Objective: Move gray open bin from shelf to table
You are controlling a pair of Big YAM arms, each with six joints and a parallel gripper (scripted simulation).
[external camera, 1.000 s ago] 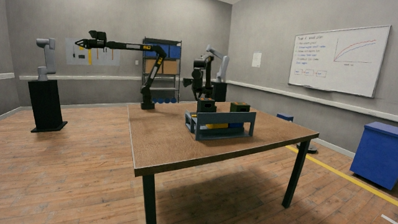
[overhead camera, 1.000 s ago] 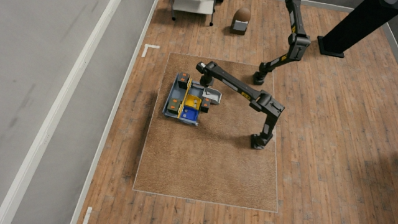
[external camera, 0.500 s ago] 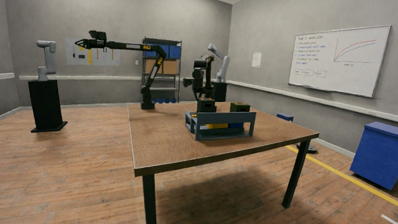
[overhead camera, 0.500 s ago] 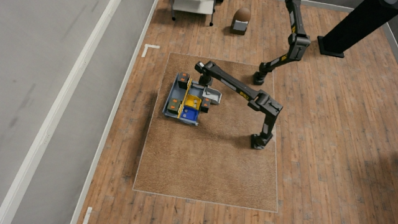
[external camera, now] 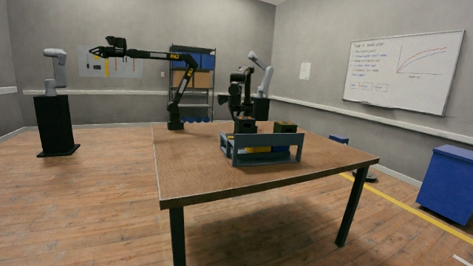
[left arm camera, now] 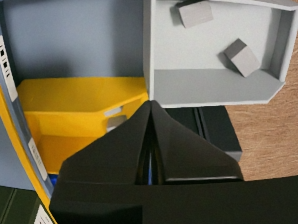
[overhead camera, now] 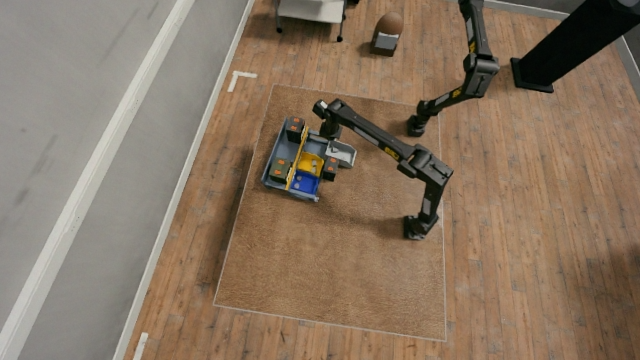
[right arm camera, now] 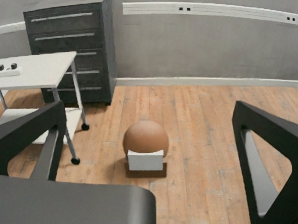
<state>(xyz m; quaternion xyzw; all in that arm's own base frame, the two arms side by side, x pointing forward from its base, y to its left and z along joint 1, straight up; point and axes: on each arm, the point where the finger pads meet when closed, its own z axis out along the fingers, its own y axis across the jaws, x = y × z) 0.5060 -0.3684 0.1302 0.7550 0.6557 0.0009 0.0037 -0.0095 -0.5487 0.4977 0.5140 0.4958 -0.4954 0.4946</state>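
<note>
The gray open bin lies 130 mm below my left hand, 80 mm behind it and 10 mm to the left of it. Also, from my left hand: blue-gray shelf (130 mm ahead, 110 mm below, 100 mm to the left); then yellow bin (130 mm below, 100 mm to the left, 100 mm ahead); then blue bin (210 mm to the left, 130 mm below, 110 mm ahead).
</note>
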